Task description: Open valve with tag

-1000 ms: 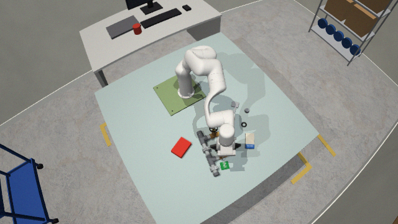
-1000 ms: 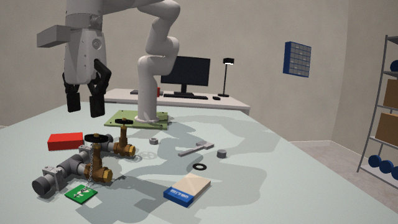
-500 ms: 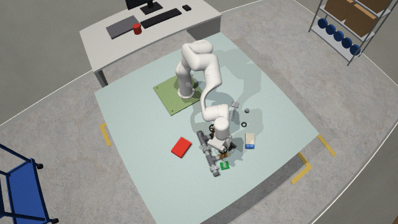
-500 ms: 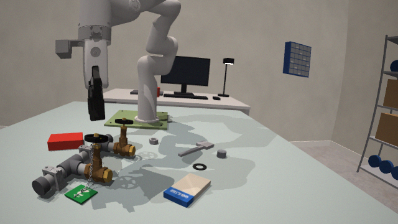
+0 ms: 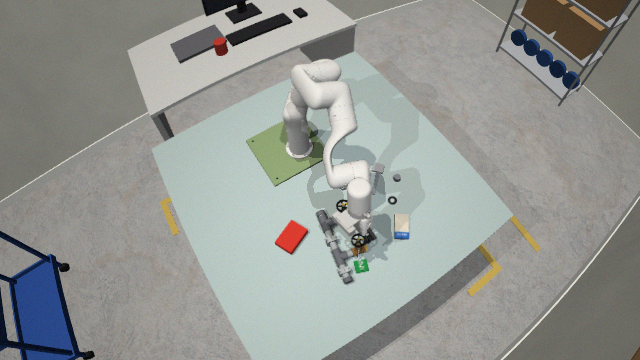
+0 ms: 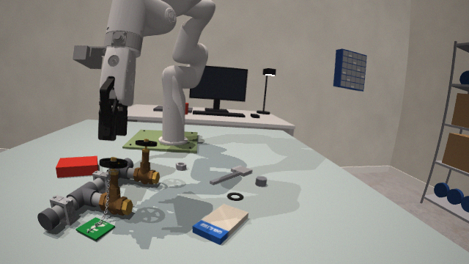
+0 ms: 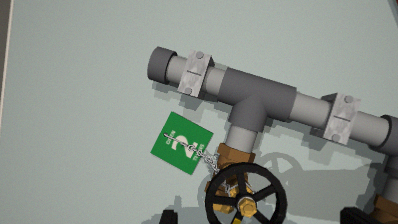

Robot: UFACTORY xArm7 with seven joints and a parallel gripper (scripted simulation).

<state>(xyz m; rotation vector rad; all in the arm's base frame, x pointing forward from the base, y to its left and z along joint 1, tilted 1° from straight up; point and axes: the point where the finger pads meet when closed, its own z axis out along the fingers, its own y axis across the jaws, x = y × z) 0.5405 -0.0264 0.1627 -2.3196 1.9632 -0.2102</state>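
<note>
Now: hand 90 mm short of the green tag, 20 mm to the left of it and 160 mm above it. From my hand the other things lie so: box 20 mm ahead, 220 mm to the left, 160 mm below; then nut 270 mm behind, 100 mm to the left, 160 mm below; then red block 170 mm behind, 210 mm to the right, 150 mm below.
</note>
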